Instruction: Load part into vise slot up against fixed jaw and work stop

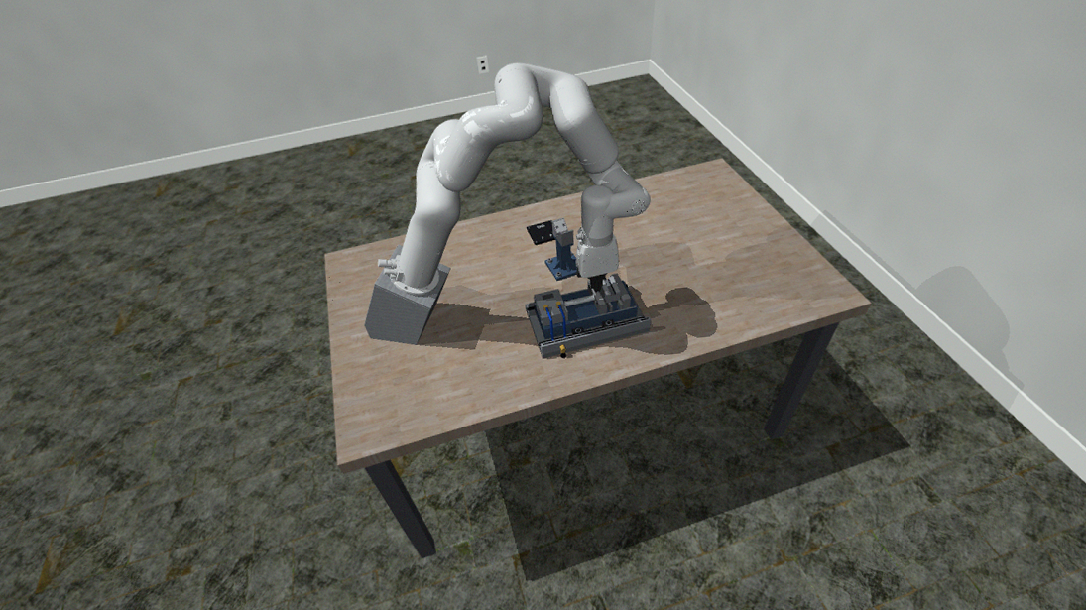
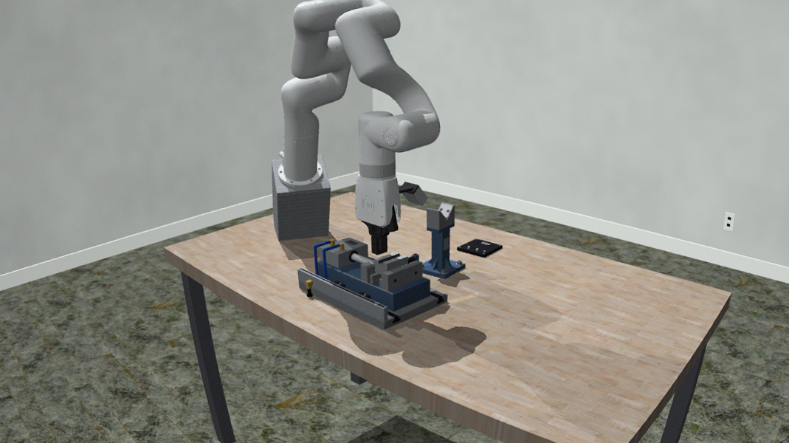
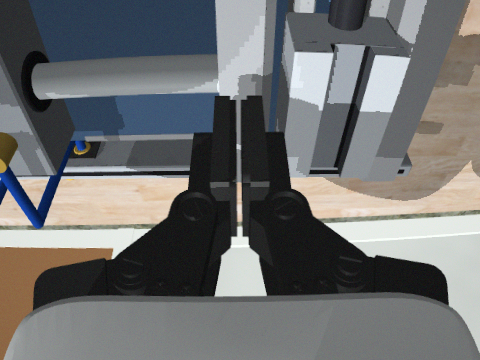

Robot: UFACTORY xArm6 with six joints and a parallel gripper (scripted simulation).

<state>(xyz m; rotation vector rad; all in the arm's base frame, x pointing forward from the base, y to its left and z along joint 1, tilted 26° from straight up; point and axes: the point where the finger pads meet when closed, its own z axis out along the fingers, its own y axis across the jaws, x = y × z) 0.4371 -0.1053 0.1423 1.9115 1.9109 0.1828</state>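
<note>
The grey block lies 40 mm ahead of my hand and 30 mm below it. The rest, counted from my hand: cylinder rod (50 mm below, 50 mm behind); then dark work stop rod (50 mm to the left, 40 mm below, 40 mm ahead); then moving jaw (50 mm below).
</note>
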